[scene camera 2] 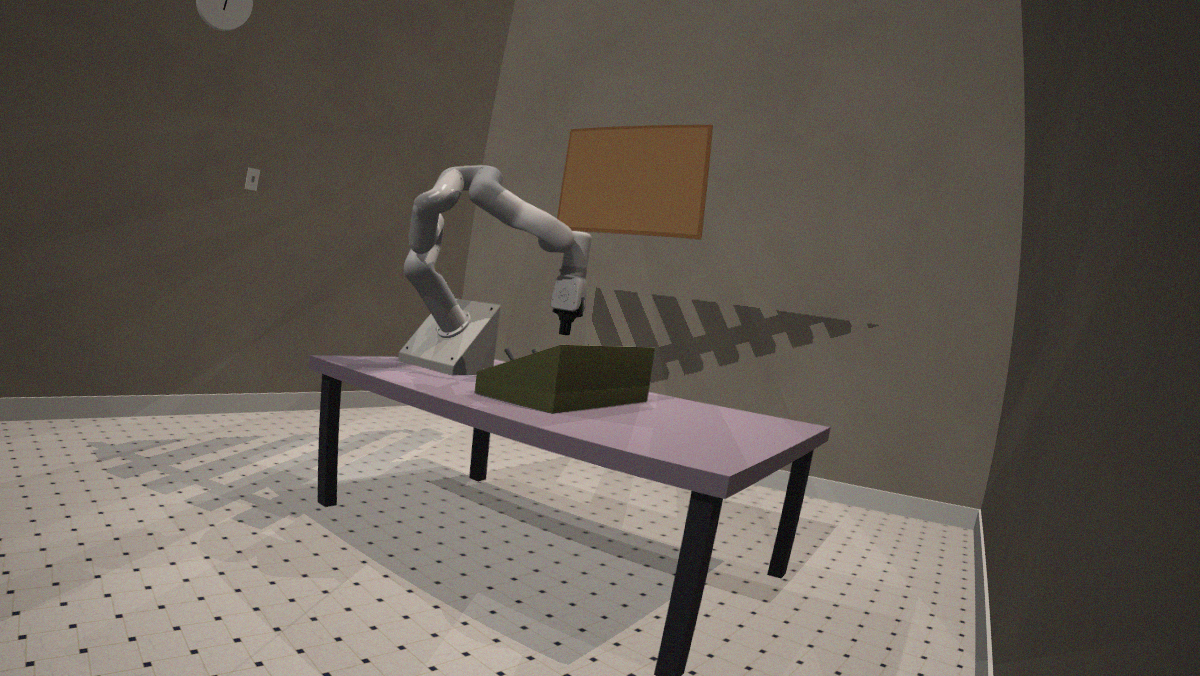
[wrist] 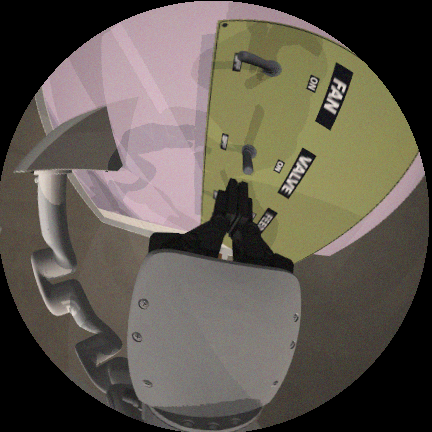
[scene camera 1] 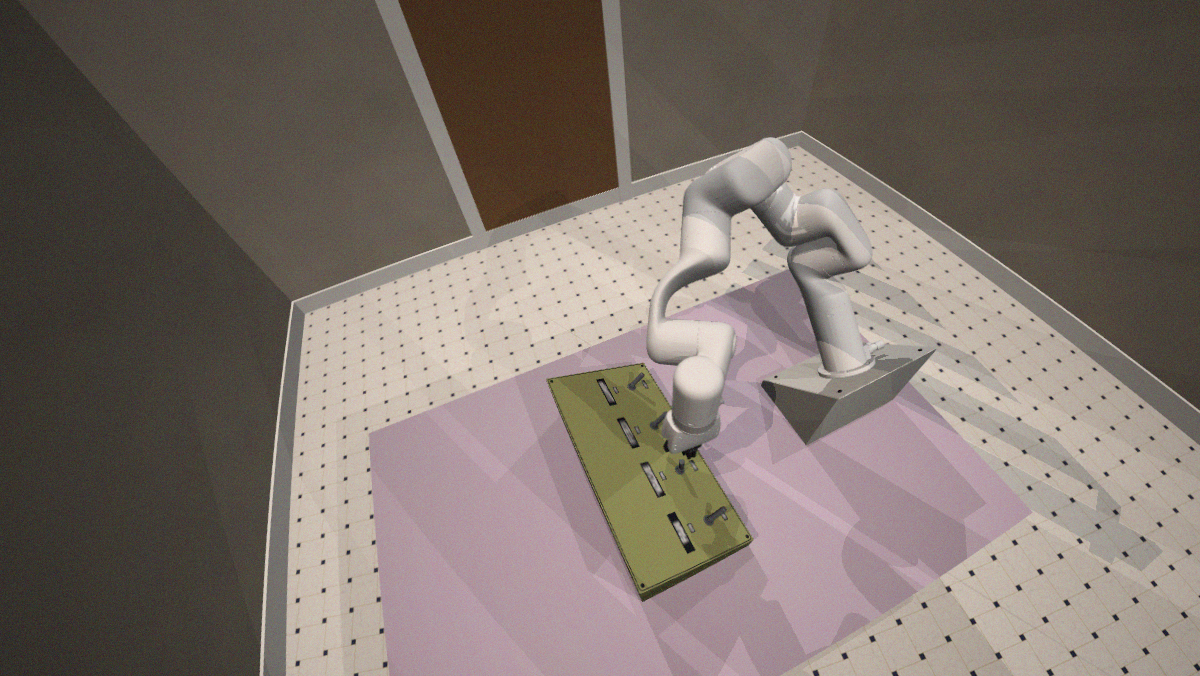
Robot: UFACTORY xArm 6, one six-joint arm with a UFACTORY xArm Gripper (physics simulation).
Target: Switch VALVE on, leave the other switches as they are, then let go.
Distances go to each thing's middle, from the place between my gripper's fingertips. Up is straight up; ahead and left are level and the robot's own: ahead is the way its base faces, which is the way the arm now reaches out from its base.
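My gripper is 9 cm above the olive switch panel (scene camera 1: 658,514), and it's 9 cm short of the panel and 5 cm to the left of it.
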